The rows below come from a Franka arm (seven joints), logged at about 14 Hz.
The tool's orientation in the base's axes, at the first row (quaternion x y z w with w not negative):
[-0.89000 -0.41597 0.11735 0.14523]
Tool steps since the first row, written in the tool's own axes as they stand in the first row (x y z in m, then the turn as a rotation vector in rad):
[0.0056 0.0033 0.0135 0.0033 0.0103 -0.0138]
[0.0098 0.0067 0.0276 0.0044 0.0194 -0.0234]
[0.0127 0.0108 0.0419 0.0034 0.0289 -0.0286]
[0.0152 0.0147 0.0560 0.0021 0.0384 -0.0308]
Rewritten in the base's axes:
[0.0014 0.0045 -0.0142 0.0139 -0.0060 0.0089]
[0.0018 0.0079 -0.0289 0.0242 -0.0122 0.0145]
[0.0018 0.0100 -0.0439 0.0320 -0.0196 0.0160]
[0.0014 0.0118 -0.0587 0.0386 -0.0268 0.0148]

